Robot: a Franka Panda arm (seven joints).
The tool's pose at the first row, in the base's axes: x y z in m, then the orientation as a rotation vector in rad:
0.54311, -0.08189, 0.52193, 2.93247, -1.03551, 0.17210
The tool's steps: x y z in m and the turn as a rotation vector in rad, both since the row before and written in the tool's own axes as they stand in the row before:
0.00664, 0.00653, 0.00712, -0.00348, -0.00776, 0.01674
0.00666, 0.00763, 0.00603, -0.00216, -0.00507, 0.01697
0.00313, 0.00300, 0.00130, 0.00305, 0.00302, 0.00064
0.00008, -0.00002, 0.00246, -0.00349, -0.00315, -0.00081
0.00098, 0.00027, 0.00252, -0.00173, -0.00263, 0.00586
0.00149, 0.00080, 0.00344, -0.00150, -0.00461, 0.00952
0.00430, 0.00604, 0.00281, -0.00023, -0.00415, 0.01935
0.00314, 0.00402, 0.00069, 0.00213, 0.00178, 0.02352
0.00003, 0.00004, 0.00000, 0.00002, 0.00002, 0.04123
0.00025, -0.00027, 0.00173, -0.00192, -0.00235, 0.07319
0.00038, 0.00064, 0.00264, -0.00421, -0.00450, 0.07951
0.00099, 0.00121, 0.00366, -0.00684, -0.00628, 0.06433
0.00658, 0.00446, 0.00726, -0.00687, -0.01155, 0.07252
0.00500, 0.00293, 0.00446, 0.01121, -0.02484, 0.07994
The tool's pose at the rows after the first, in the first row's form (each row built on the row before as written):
0.54482, -0.09156, 0.51553, 2.92448, -1.06055, 0.15928
0.54554, -0.10203, 0.51016, 2.91624, -1.08579, 0.15109
0.54604, -0.10641, 0.50915, 2.91740, -1.08706, 0.15725
0.54632, -0.10659, 0.50671, 2.91599, -1.08546, 0.15064
0.54709, -0.10758, 0.50430, 2.91257, -1.09404, 0.14597
0.54795, -0.10936, 0.50101, 2.90823, -1.10833, 0.13866
0.54733, -0.11688, 0.49857, 2.89958, -1.13727, 0.13298
0.54694, -0.12199, 0.49812, 2.88805, -1.17198, 0.13731
0.54693, -0.12204, 0.49812, 2.86493, -1.23197, 0.13810
0.54742, -0.12213, 0.49642, 2.82022, -1.33715, 0.13470
0.54735, -0.12297, 0.49381, 2.76645, -1.44924, 0.12659
0.54715, -0.12466, 0.49021, 2.71824, -1.53770, 0.11367
0.54711, -0.13295, 0.48334, 2.66320, -1.63695, 0.09362
0.54694, -0.13892, 0.47912, -2.59943, 1.74349, -0.07060

